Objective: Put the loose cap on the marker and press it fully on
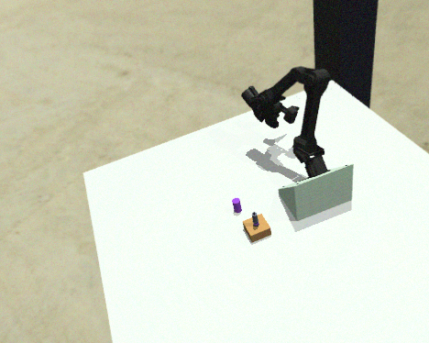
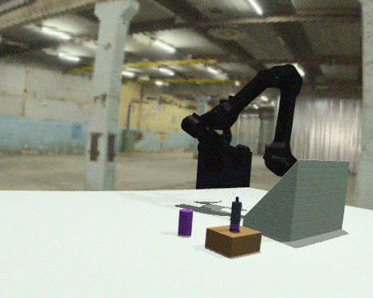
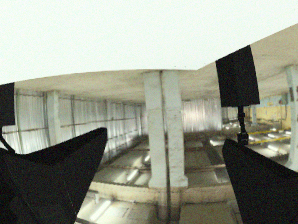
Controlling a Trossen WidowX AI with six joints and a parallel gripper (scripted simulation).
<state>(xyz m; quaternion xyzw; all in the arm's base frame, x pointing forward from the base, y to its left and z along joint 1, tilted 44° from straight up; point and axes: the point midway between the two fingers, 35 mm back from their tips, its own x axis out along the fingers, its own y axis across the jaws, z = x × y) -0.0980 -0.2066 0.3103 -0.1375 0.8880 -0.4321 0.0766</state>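
The marker cap is 43 cm ahead of my gripper tip, 26 cm to the left of it and 13 cm below it. The rest, counted from my gripper tip: brown holder block (43 cm ahead, 40 cm to the left, 13 cm below).
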